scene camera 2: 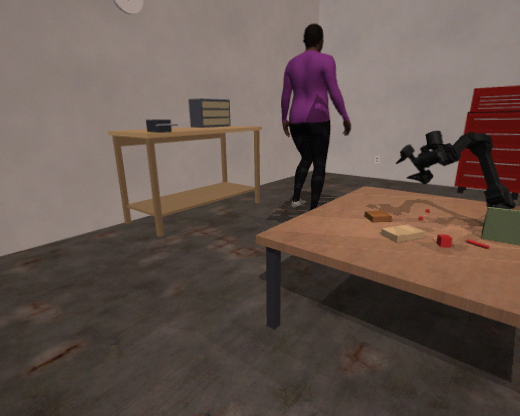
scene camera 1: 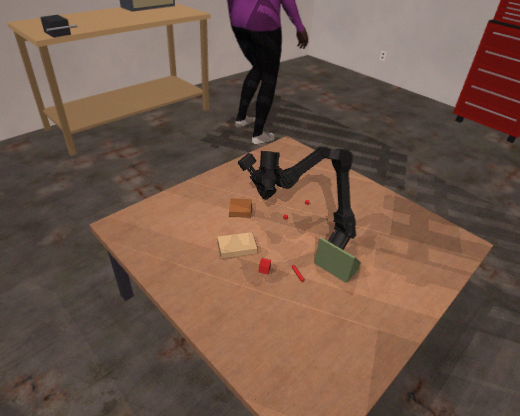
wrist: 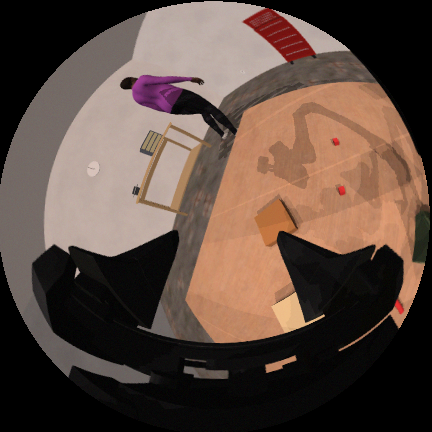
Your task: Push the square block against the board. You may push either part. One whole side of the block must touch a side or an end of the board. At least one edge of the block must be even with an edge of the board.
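Frame: origin at the arm's base, x up, y ahead, z left, level; millimetres.
Where they show: gripper, between the fingertips: (scene camera 2: pixel 401 170) (scene camera 1: pixel 250 174) (wrist: pixel 229 236); arm's base, origin of its link: (scene camera 2: pixel 498 219) (scene camera 1: pixel 335 246).
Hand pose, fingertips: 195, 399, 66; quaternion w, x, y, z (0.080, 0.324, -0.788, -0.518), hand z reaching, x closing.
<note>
Each offset is from my fingertips to the top centre of the thing, as dx, dy, dz.
The square block, orange-brown @(-247, +97, -57) (scene camera 1: pixel 240 206) (scene camera 2: pixel 377 216) (wrist: pixel 274 223), lies flat on the table behind the board. The board, a cream, flat rectangular piece @(-247, -55, +139) (scene camera 1: pixel 237 244) (scene camera 2: pixel 403 232) (wrist: pixel 289 314), lies nearer the front. A strip of table separates them, so they do not touch, and their sides look turned slightly relative to each other. My gripper (scene camera 1: pixel 258 187) (scene camera 2: pixel 404 170) (wrist: pixel 229 236) is open and empty, raised above the table behind the block. In the wrist view, one finger hides part of the board.
A red cube @(-237, -217, +159) (scene camera 1: pixel 264 266) (scene camera 2: pixel 444 241) and a red stick @(-263, -334, +91) (scene camera 1: pixel 298 273) (scene camera 2: pixel 477 244) lie in front and right of the board. Two tiny red cubes @(-261, -97, -155) (scene camera 1: pixel 285 217) @(-261, -112, -318) (scene camera 1: pixel 307 202) lie right of the block. A green wedge (scene camera 1: pixel 335 260) stands before the arm's base. A person (scene camera 2: pixel 310 90) stands beyond the table.
</note>
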